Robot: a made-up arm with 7 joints. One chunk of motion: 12 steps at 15 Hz.
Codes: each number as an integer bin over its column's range. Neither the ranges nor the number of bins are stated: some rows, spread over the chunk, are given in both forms.
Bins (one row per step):
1: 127 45 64 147 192 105 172
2: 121 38 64 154 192 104 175
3: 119 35 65 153 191 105 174
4: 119 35 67 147 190 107 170
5: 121 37 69 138 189 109 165
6: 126 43 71 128 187 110 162
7: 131 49 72 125 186 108 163
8: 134 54 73 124 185 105 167
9: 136 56 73 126 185 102 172
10: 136 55 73 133 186 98 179
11: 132 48 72 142 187 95 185
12: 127 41 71 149 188 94 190
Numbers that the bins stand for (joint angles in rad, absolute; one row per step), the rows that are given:
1: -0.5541 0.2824 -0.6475 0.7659 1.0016 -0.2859 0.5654
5: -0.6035 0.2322 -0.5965 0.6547 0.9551 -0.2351 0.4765
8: -0.4965 0.3388 -0.5557 0.4818 0.8929 -0.2859 0.5019
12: -0.5541 0.2573 -0.5761 0.7906 0.9395 -0.4256 0.7941
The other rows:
2: -0.6035 0.2384 -0.6475 0.8524 1.0016 -0.2986 0.6035
3: -0.6200 0.2196 -0.6373 0.8400 0.9861 -0.2859 0.5908
4: -0.6200 0.2196 -0.6169 0.7659 0.9706 -0.2605 0.5400
6: -0.5624 0.2698 -0.5761 0.5312 0.9240 -0.2224 0.4384
7: -0.5212 0.3075 -0.5659 0.4941 0.9085 -0.2478 0.4511
9: -0.4800 0.3514 -0.5557 0.5065 0.8929 -0.3240 0.5654
10: -0.4800 0.3451 -0.5557 0.5929 0.9085 -0.3748 0.6544
11: -0.5129 0.3012 -0.5659 0.7041 0.9240 -0.4129 0.7306

